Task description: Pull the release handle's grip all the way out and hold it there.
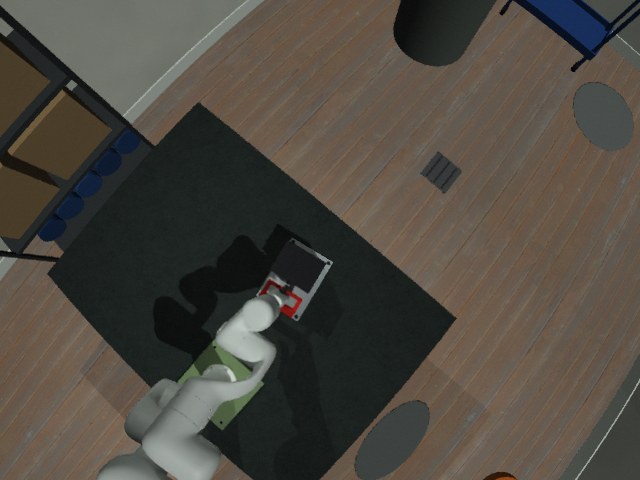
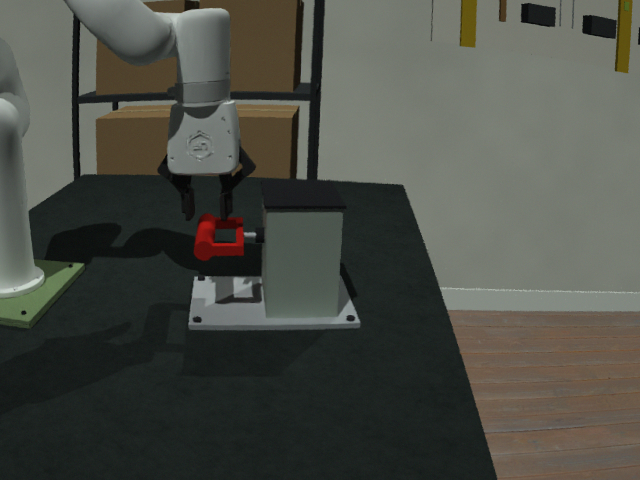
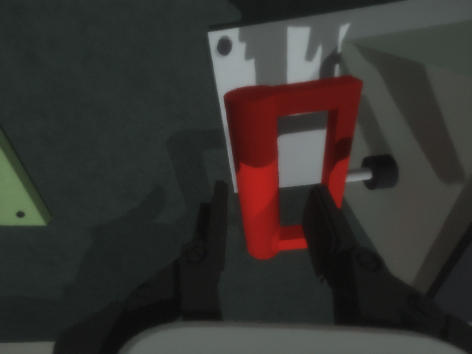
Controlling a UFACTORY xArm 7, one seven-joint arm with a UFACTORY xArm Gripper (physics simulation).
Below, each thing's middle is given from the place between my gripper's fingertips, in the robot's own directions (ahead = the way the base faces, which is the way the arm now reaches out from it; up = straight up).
I see my gripper 130 mm above the light base plate (image 2: 218, 302), 90 mm short of it and 10 mm to the left of it.
